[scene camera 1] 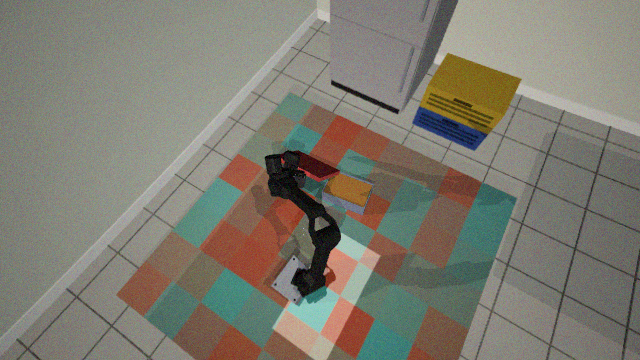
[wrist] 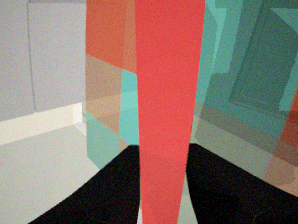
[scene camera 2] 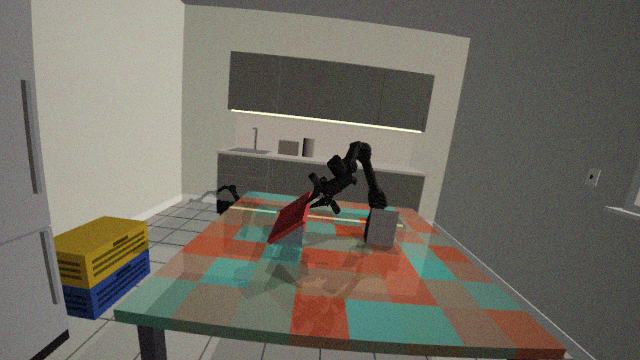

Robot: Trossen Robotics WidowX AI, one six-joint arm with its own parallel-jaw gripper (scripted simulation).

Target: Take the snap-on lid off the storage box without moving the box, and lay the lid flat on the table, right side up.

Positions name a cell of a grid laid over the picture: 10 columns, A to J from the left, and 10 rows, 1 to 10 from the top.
lid: scene camera 1 E5; wrist F3; scene camera 2 E7
